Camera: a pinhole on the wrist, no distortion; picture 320 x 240 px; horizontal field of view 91.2 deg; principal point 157.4 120.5 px. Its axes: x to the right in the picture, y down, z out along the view. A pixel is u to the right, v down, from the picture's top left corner.
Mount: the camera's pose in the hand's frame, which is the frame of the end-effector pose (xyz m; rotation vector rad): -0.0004 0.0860 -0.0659 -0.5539 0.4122 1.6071
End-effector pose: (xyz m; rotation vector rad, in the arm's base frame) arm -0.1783 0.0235 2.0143 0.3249 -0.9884 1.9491
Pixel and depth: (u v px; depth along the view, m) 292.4 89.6 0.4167
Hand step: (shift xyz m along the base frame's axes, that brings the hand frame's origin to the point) -0.5266 -0.2189 -0.2648
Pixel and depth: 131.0 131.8 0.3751
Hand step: -0.2037 -0.3125 0.0161
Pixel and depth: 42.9 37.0 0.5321
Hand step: -0.3130 -0.3351 0.4795
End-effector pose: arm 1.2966 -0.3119 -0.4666 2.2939 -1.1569 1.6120
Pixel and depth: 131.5 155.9 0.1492
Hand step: -0.0481 -0.1111 -0.1178
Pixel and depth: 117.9 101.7 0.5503
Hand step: 0.1720 -0.4390 -0.2847
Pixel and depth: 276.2 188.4 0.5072
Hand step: -0.3757 -0.3684 -0.5137
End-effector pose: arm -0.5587 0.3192 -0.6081 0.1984 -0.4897 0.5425
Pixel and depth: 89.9 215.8 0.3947
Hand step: -0.4141 -0.1047 0.1680
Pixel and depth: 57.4 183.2 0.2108
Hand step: -0.1907 -0.0267 0.1103
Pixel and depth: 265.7 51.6 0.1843
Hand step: -0.1309 0.2735 0.0559
